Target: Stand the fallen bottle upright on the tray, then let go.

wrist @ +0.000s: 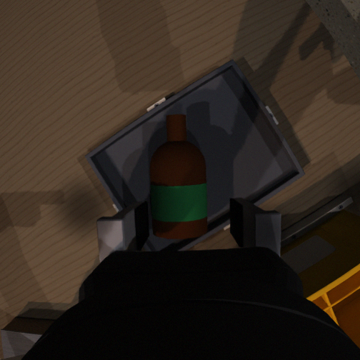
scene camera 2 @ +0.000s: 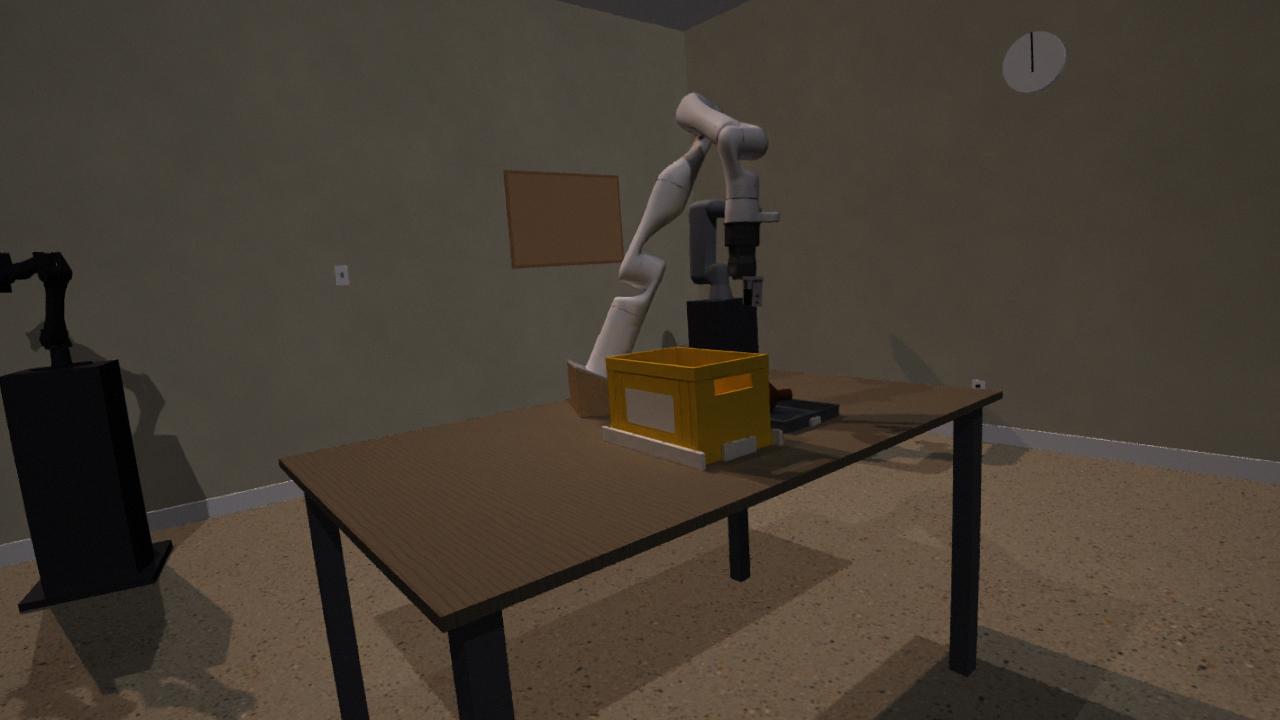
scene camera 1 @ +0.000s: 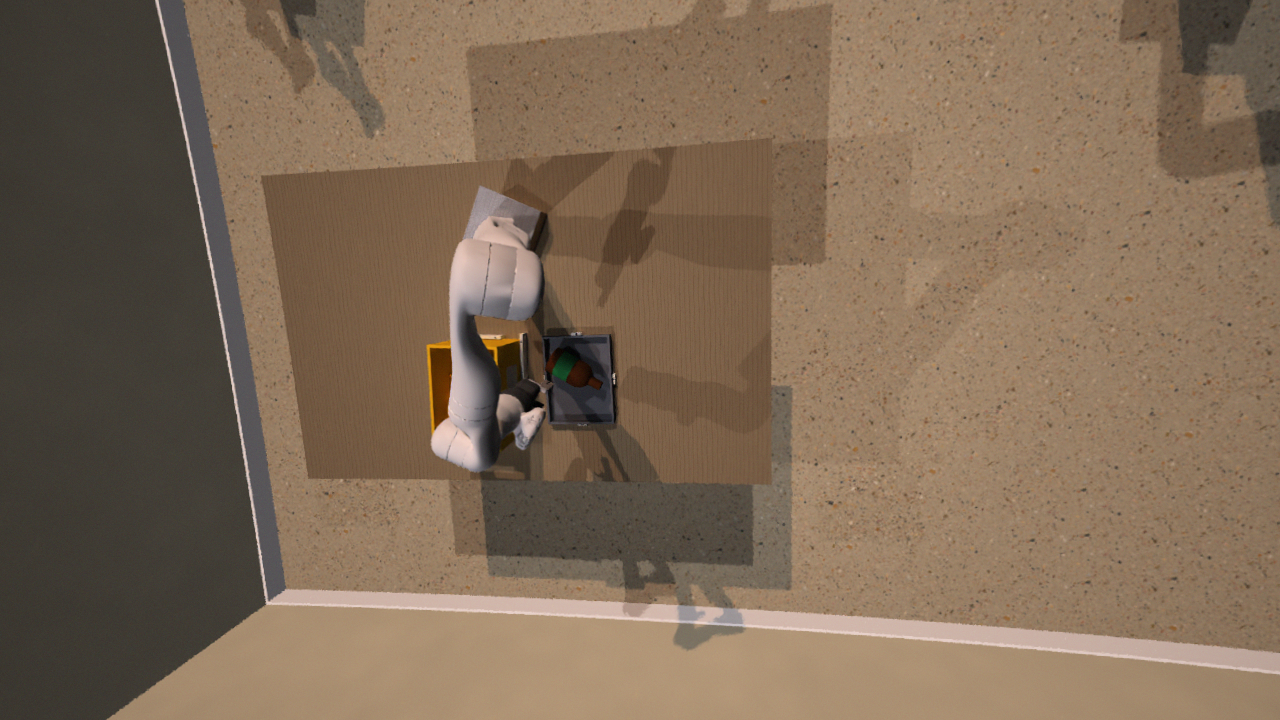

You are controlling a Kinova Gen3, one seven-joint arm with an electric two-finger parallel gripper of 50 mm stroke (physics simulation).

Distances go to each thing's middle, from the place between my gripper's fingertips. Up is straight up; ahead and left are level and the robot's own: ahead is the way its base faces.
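There is the brown bottle (wrist: pixel 177 169), and I see it 1 cm to the left of my hand, 2 cm behind it and 21 cm below it.
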